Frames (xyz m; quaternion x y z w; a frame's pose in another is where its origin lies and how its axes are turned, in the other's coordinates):
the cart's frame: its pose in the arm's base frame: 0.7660 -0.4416 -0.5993 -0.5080 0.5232 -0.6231 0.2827
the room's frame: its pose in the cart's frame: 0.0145 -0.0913 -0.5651 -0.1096 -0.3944 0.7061 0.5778
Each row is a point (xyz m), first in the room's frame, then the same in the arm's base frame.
Working: the room's frame: its pose in the arm's base frame: 0.2527 -0.2215 -0.4727 -0.2008 0.6178 0.0973 0.7540

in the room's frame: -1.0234 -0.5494 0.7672
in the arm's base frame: 0.9317 -0.2878 0.7407
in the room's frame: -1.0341 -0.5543 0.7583
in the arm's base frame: 0.9233 -0.2949 0.7506
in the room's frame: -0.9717 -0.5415 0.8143
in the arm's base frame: 0.9818 -0.2661 0.6965
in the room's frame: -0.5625 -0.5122 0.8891
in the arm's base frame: 1.1261 -0.2495 0.3056
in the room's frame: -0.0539 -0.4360 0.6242
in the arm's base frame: 0.9703 -0.3446 -0.2434
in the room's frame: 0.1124 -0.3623 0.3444
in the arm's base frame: 0.7277 -0.4135 -0.4619
